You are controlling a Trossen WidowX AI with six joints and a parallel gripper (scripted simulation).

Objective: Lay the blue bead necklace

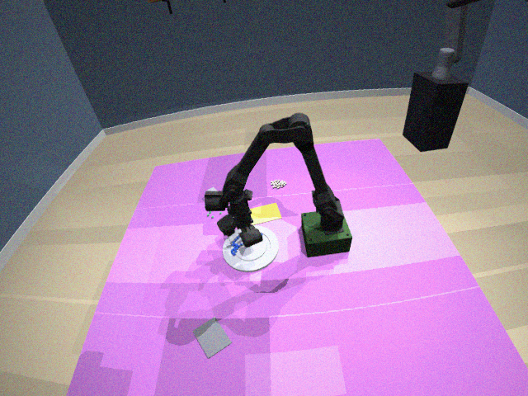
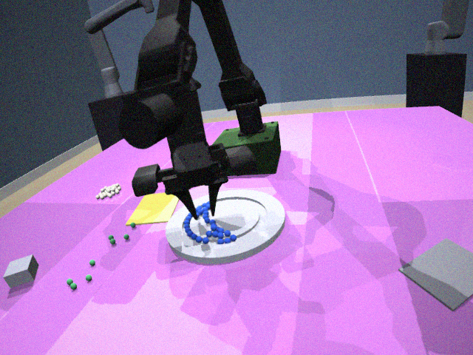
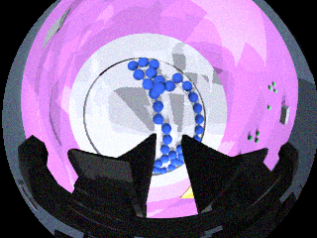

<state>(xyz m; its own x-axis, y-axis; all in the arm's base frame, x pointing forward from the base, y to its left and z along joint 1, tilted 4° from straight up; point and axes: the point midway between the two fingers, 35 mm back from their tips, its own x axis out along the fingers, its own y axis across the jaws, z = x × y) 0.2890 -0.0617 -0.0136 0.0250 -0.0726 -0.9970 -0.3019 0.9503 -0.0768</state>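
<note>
Right now my gripper tip is 3 cm to the right of the round white bead board, 1 cm past it and 1 cm above it. Round my gripper tip: yellow sheet 13 cm to the right, 7 cm behind, 2 cm below; grey tile 34 cm to the left, 14 cm ahead, 2 cm below; cube 30 cm to the right, 14 cm ahead, 1 cm below.
</note>
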